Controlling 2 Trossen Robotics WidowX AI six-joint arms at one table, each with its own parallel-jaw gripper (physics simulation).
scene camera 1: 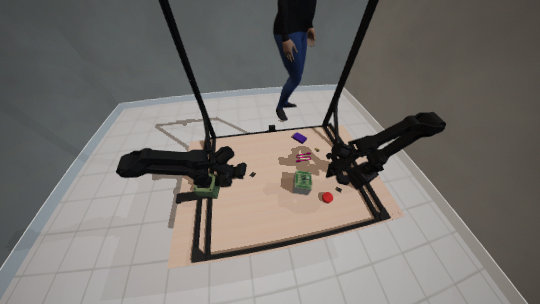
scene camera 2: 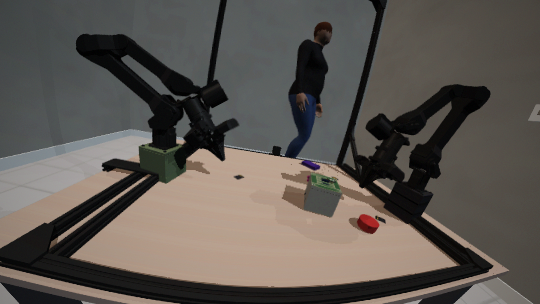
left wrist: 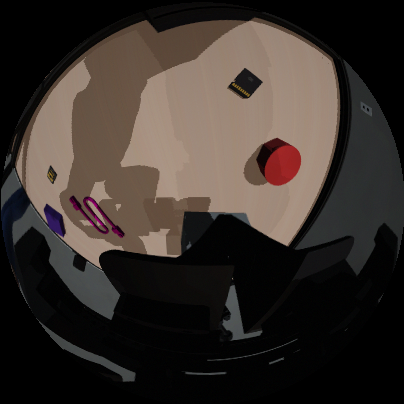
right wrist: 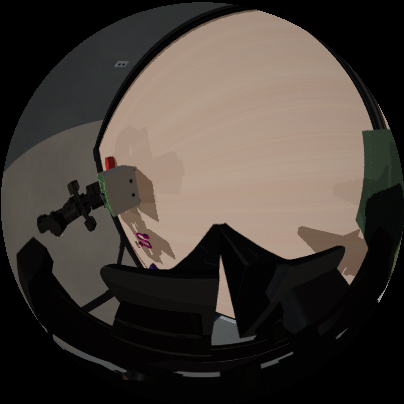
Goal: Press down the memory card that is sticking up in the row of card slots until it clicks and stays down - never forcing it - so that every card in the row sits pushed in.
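Frame: origin at the left arm's base, x ahead, y right, z down, level; metres.
Seen in the pictures: left gripper, between the fingertips: (scene camera 1: pixel 326 177) (scene camera 2: pixel 360 187) (left wrist: pixel 223 220) (right wrist: pixel 98 194); right gripper, between the fingertips: (scene camera 1: pixel 243 178) (scene camera 2: pixel 223 160) (right wrist: pixel 218 229); left arm's base, origin of its link: (scene camera 1: pixel 366 170) (scene camera 2: pixel 414 187); right arm's base, origin of its link: (scene camera 1: pixel 205 182) (scene camera 2: pixel 163 145).
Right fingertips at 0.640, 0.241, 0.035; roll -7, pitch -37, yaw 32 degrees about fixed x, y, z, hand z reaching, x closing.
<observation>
Pixels of each thing's middle, then the offset from my right fingertips to it, as dx, dy, dz.
- grey block, middle of its body: (left wrist: pixel 214 248) (right wrist: pixel 117 187) (scene camera 2: pixel 320 193) (scene camera 1: pixel 301 182) -0.293, -0.133, +0.036
- green card-slot board, middle of its body: (right wrist: pixel 103 193) (scene camera 2: pixel 325 181) (scene camera 1: pixel 303 179) -0.293, -0.133, -0.006
- red round button, middle of its body: (left wrist: pixel 278 160) (scene camera 2: pixel 367 224) (right wrist: pixel 109 163) (scene camera 1: pixel 327 197) -0.391, -0.258, +0.067
- pink cable, middle of its body: (left wrist: pixel 95 217) (right wrist: pixel 142 240) (scene camera 1: pixel 303 157) -0.418, +0.037, +0.075
- purple block, middle of its body: (left wrist: pixel 54 221) (scene camera 2: pixel 310 165) (scene camera 1: pixel 299 137) -0.482, +0.197, +0.071
A grey block (scene camera 1: pixel 302 188) (scene camera 2: pixel 320 200) (right wrist: pixel 124 190) with a green card-slot board (scene camera 1: pixel 300 178) (scene camera 2: pixel 323 184) on top stands right of the table's middle. Small dark cards (scene camera 1: pixel 305 177) (scene camera 2: pixel 327 180) sit in its slots; they are too small to tell which one stands up. My left gripper (scene camera 1: pixel 329 172) (scene camera 2: pixel 363 181) (left wrist: pixel 223 220) is shut and empty. It hovers just right of the block, about level with its top, and hides most of the block in the left wrist view. My right gripper (scene camera 1: pixel 243 169) (scene camera 2: pixel 220 154) (right wrist: pixel 218 229) is shut and empty, far to the left near its green base (scene camera 1: pixel 208 189) (scene camera 2: pixel 158 161).
A red round button (scene camera 1: pixel 327 197) (scene camera 2: pixel 368 223) (left wrist: pixel 282 162) lies right of the block. Loose cards (scene camera 1: pixel 253 174) (scene camera 1: pixel 338 189) (left wrist: pixel 244 83) lie on the table. A pink cable (scene camera 1: pixel 303 157) (left wrist: pixel 94 215) and a purple block (scene camera 1: pixel 299 137) (scene camera 2: pixel 311 164) lie behind. A person (scene camera 1: pixel 293 54) (scene camera 2: pixel 308 90) stands beyond the table.
</observation>
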